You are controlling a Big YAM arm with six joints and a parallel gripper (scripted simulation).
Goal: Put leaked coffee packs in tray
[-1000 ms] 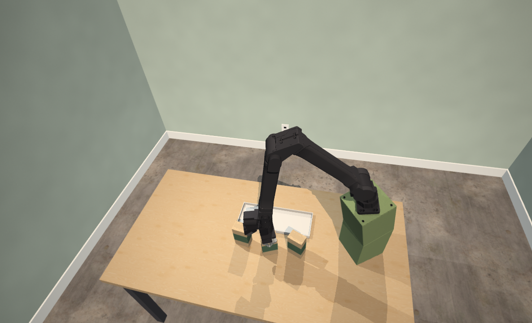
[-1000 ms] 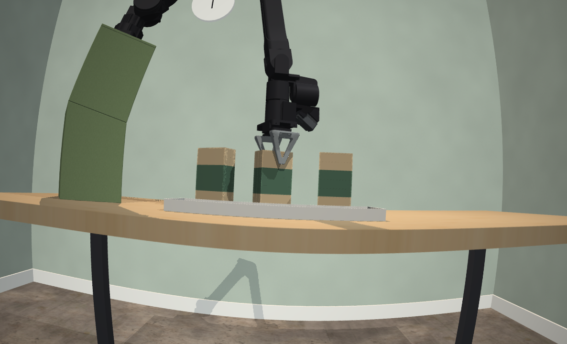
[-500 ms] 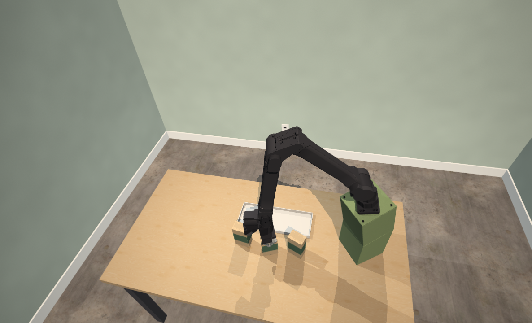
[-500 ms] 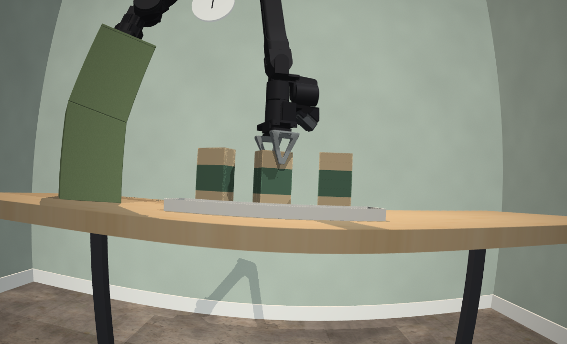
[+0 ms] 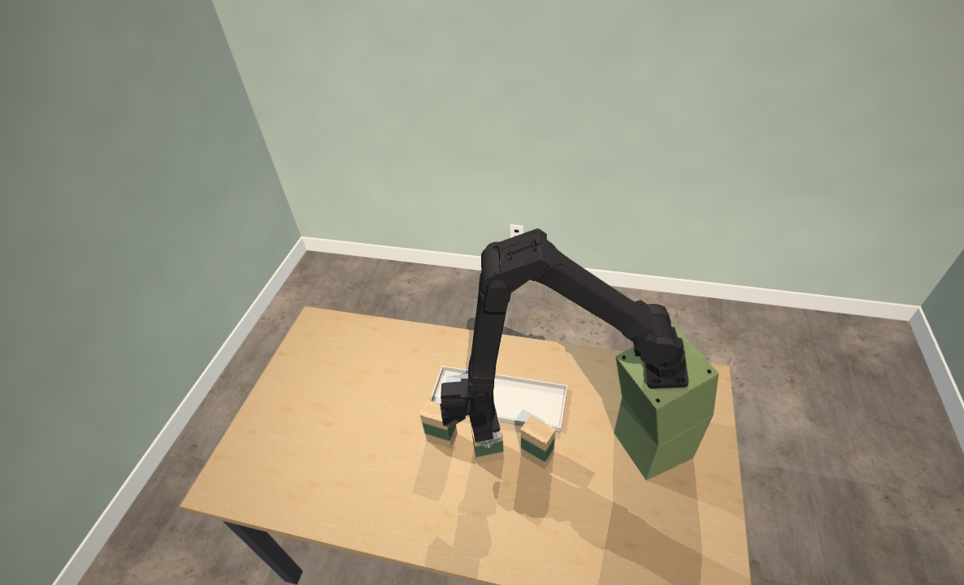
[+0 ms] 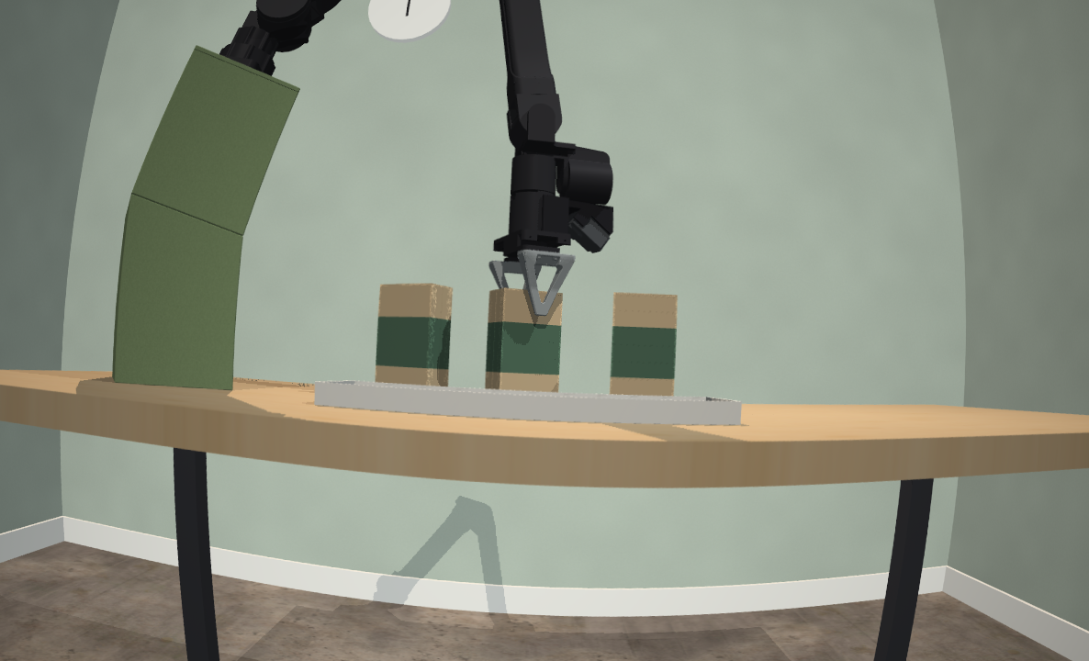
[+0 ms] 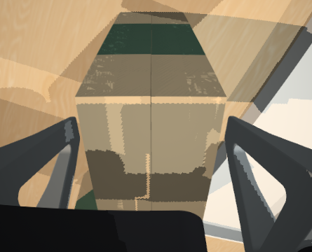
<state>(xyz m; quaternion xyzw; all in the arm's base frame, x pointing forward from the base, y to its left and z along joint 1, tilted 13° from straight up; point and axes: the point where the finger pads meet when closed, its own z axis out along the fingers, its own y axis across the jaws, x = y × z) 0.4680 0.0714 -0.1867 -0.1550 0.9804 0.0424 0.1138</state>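
My hand is 1 cm past the white tray, 18 cm to the left of it and 11 cm above it.
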